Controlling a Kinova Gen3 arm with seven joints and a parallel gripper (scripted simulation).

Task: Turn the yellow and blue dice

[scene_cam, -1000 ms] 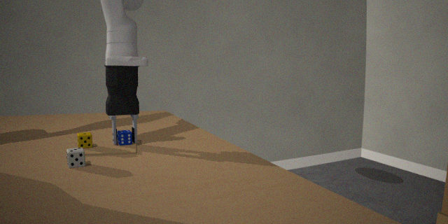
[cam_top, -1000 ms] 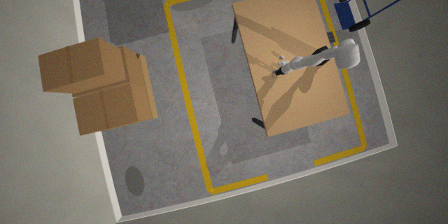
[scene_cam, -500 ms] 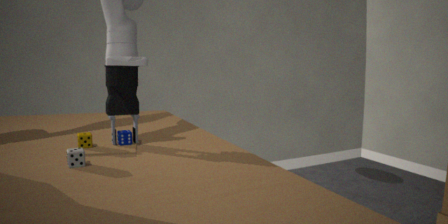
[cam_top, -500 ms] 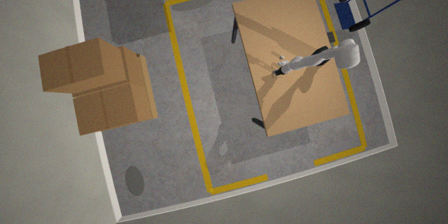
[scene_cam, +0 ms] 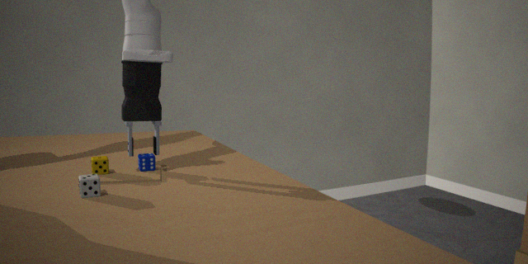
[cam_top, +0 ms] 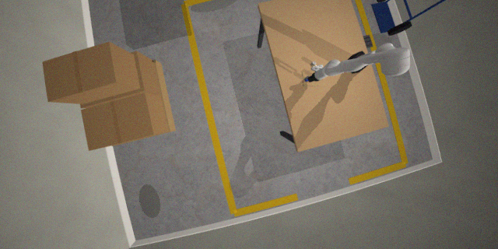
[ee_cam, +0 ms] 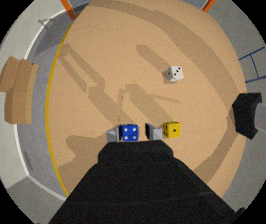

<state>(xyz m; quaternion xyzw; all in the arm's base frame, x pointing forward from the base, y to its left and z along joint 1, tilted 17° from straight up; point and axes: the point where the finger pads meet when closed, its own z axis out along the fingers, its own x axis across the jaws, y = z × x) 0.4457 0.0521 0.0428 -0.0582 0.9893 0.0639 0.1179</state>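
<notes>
Right now the blue die is 30 mm below my hand, 10 mm to the left of it and 10 mm ahead of it. From my hand the other things lie so: white die: 130 mm to the right, 90 mm behind, 40 mm below; then tan mat: 50 mm below, 40 mm behind; then yellow die: 80 mm behind, 30 mm below.
</notes>
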